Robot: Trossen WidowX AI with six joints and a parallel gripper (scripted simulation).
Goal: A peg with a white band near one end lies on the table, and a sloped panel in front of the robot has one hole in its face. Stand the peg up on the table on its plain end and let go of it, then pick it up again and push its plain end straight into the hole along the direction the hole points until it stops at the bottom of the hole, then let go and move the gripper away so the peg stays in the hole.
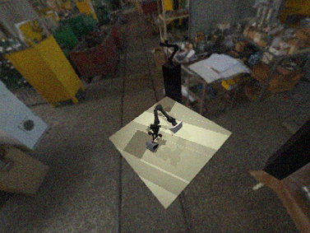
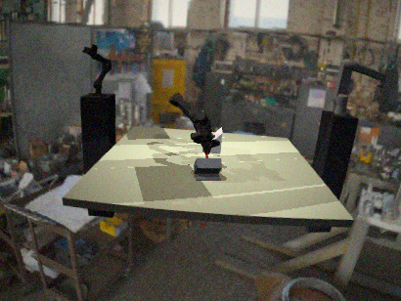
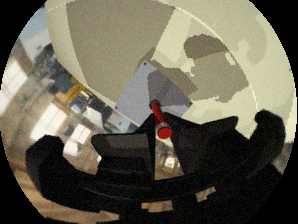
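The sloped panel is 5 cm ahead of my gripper tip and 5 cm below it. From my gripper tip the other things lie so: red peg 1 cm behind, 1 cm above.
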